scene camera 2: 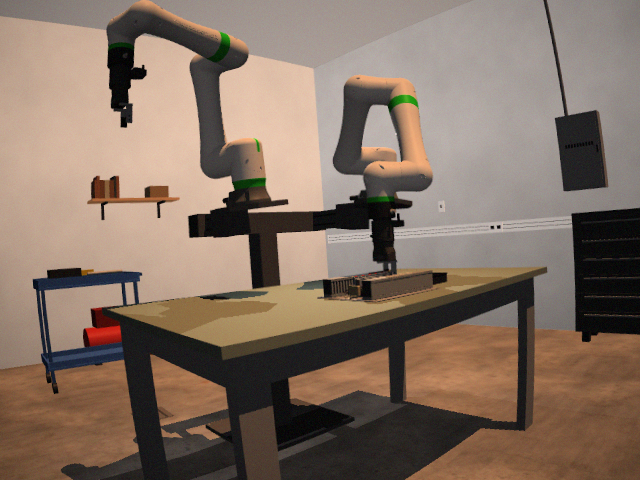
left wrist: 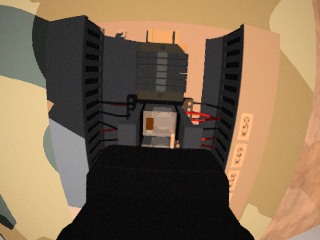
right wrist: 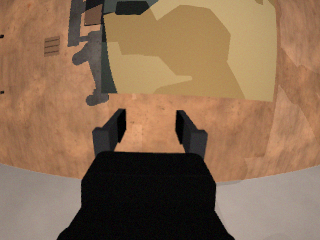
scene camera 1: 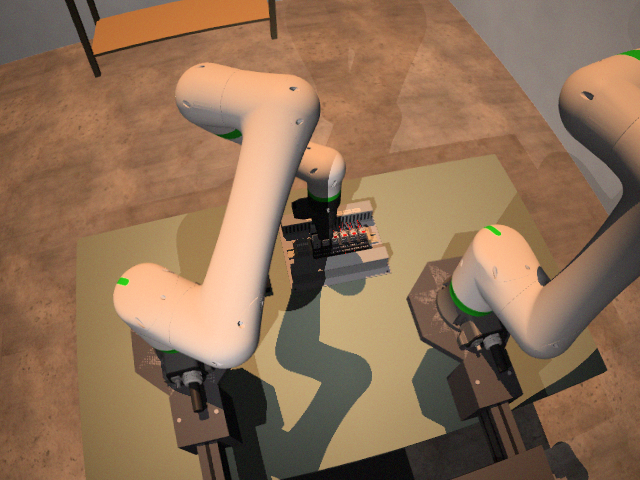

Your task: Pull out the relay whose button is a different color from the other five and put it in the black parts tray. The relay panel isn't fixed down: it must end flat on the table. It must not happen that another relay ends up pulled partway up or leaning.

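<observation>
The relay panel (scene camera 1: 308,268), (scene camera 2: 379,289), (left wrist: 87,66) is visible at these spots; in the right wrist view the panel is out of frame. My left gripper (scene camera 2: 390,279), (left wrist: 159,115) and my right gripper (scene camera 2: 126,125), (right wrist: 150,119) are visible as well.
</observation>
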